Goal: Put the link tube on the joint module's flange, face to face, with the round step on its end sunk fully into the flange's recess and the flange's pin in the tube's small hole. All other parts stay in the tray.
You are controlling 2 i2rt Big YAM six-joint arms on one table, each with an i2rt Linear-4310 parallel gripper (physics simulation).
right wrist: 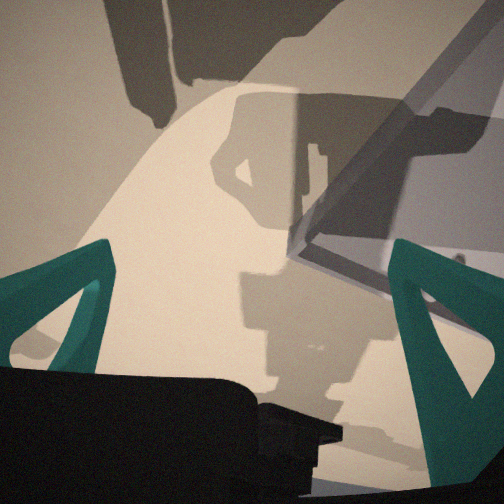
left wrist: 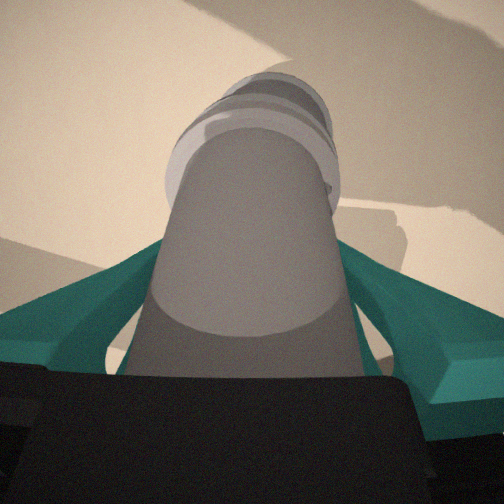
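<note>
In the left wrist view my left gripper (left wrist: 250, 300) is shut on the grey link tube (left wrist: 250, 240), with a teal finger on each side of its body. The tube points away from the camera, above the beige table. At its far end sit a wider light collar (left wrist: 252, 145) and a smaller round step (left wrist: 285, 95) beyond it. In the right wrist view my right gripper (right wrist: 250, 280) is open wide and empty, hovering over the table. The joint module and its flange are not in view.
A corner of the grey tray (right wrist: 390, 220) shows at the right of the right wrist view, close to the right finger. Arm shadows fall across the table in both views.
</note>
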